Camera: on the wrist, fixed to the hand. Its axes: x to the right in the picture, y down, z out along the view.
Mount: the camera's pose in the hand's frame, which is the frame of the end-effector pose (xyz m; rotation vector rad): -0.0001 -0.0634 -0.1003 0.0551 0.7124 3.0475
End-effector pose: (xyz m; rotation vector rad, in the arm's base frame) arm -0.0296 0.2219 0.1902 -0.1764 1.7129 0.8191
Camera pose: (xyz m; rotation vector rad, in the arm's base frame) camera -0.0766 0.1145 0.1718 -1.5533 -0.5206 -1.2934
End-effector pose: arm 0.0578 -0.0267 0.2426 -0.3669 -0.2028 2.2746
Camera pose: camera 0.1350 0.0180 0.1644 0.5823 -0.5226 -0.7689
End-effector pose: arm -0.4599 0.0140 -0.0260 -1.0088 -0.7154 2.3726
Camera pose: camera -0.3711 0.0900 -0.0465 0.9699 -0.9173 -0.3268
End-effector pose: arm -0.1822 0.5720 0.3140 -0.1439 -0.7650 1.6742
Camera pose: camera -0.0804 0.6157 0.2714 1.0927 -0.4790 -1.3386
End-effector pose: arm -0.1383 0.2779 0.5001 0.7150 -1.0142 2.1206
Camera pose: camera -0.1086 0.3897 0.4736 1.2359 0.3965 -0.8905
